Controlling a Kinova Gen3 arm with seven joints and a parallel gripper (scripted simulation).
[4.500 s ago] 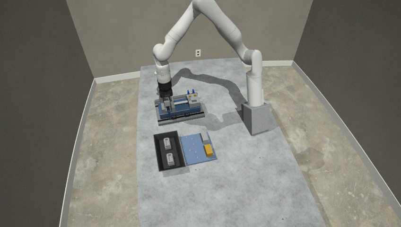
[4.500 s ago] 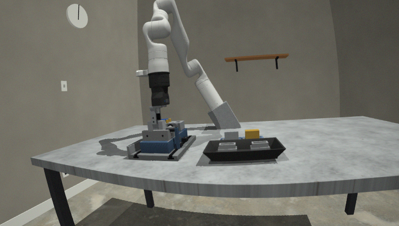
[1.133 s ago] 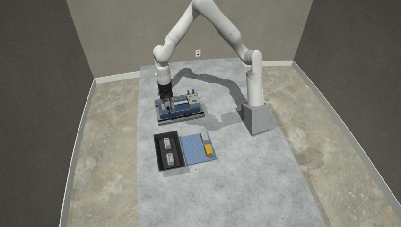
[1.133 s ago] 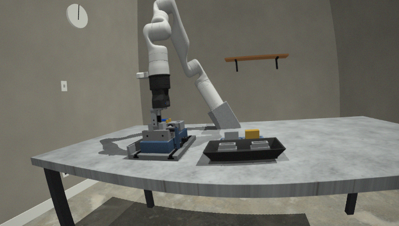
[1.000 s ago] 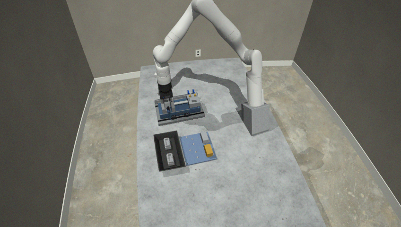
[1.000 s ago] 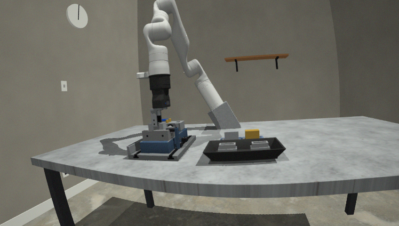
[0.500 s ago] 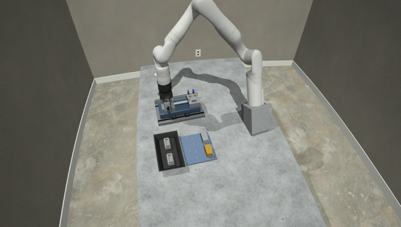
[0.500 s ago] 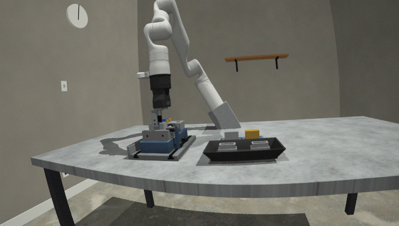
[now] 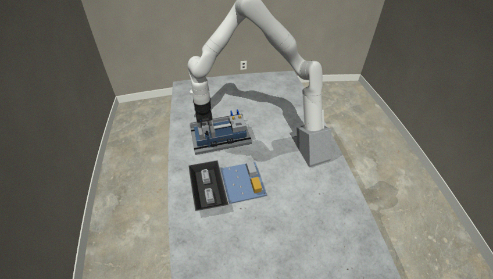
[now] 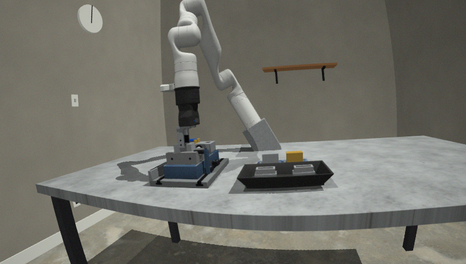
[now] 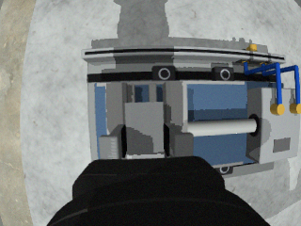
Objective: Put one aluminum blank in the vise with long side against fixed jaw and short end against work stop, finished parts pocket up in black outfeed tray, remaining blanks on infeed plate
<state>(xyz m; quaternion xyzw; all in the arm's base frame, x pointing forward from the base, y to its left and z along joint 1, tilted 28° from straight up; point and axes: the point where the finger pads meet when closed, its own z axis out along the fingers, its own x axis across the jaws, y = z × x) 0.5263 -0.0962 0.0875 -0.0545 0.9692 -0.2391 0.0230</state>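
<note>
Now: the vise 70 mm behind my hand, 10 mm to the right of it and 90 mm below it. Also, from my hand: yellow brass blank: 200 mm behind, 330 mm to the left, 100 mm below.
</note>
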